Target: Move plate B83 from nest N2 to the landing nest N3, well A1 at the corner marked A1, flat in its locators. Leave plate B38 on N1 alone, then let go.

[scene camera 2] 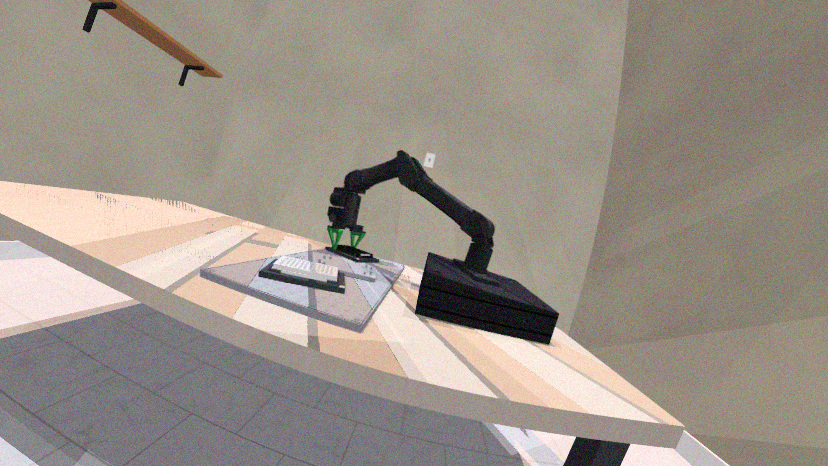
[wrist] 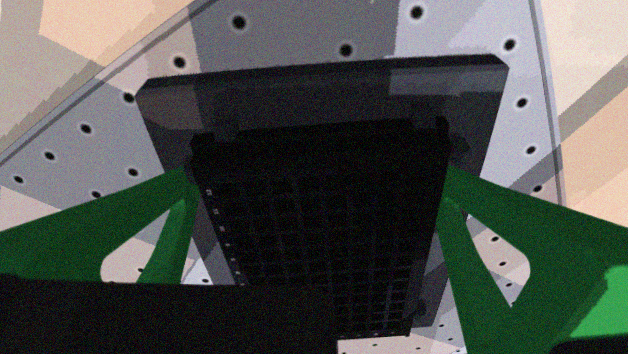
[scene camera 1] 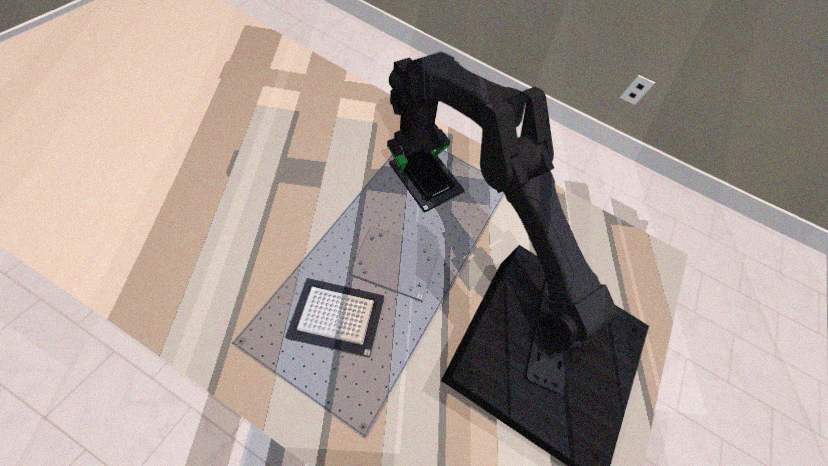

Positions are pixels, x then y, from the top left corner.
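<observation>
You can see the gripper in scene camera 2, and it's there in the wrist view (314,177) and in scene camera 1 as well. On the gripper, (scene camera 2: 334,228) and (scene camera 1: 395,155) are the same spot.
</observation>
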